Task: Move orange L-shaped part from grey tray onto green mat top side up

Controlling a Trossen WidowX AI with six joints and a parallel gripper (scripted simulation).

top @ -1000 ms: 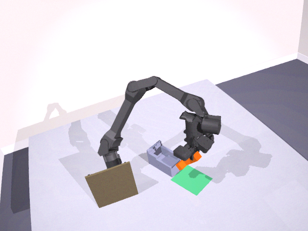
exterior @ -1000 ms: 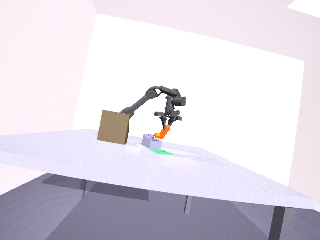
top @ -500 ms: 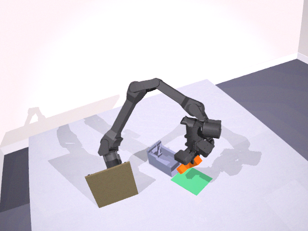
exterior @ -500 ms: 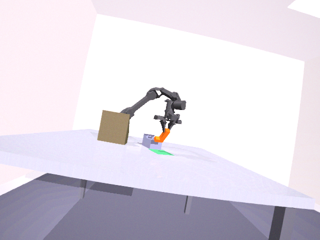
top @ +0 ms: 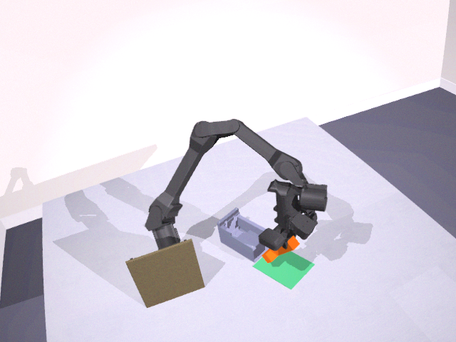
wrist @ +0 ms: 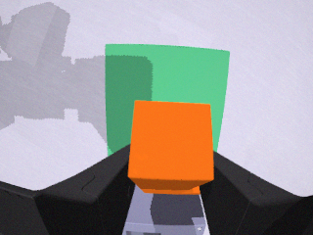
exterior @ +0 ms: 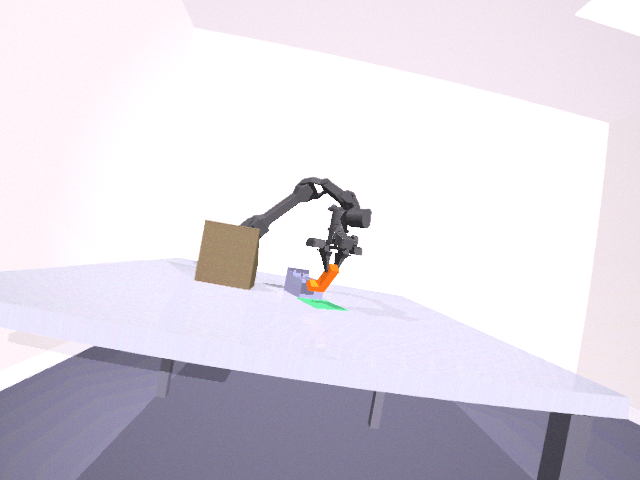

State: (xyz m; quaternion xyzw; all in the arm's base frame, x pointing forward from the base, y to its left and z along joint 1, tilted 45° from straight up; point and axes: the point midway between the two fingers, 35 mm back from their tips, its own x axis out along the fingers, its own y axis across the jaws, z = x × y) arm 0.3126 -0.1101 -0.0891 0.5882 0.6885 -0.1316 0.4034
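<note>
Right now the green mat is 120 mm below my gripper tip, 20 mm to the left of it and 10 mm behind it. Round my gripper tip: orange L-shaped part: 30 mm below, 30 mm behind, 20 mm to the left.
</note>
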